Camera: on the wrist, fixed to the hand. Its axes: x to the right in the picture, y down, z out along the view.
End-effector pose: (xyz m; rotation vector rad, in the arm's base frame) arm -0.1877 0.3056 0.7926 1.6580 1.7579 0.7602
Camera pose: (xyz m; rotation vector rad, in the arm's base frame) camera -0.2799 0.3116 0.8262 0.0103 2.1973 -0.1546
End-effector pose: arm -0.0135 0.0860 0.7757 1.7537 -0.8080 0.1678
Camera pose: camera 0.0394 0.1685 0.7841 1.9684 0.5998 -0.9942
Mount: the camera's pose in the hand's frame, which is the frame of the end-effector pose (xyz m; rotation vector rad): 0.0084 -0.0348 -0.0916 0.0331 -0.1627 -1.5561
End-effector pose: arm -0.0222 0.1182 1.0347 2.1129 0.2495 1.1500
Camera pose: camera -0.0847 0.1927 1.0496 1.2971 1.4676 0.0144
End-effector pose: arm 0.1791 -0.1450 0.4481 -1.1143 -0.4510 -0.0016
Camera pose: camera 0.2109 -0.2380 0.4481 -0.4934 -1.3539 -1.2573
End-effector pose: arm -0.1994 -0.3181 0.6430 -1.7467 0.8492 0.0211
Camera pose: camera -0.2103 -0.3963 0.7016 -1.9101 -0.7580 -0.8435
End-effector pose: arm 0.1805 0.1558 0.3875 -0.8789 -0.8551 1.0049
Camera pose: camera 0.2766 0.1349 0.3844 0.0707 -1.2778 -0.2953
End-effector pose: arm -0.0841 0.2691 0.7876 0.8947 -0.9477 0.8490
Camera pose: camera -0.0227 0.3402 0.7584 1.3721 -0.1466 -0.5516
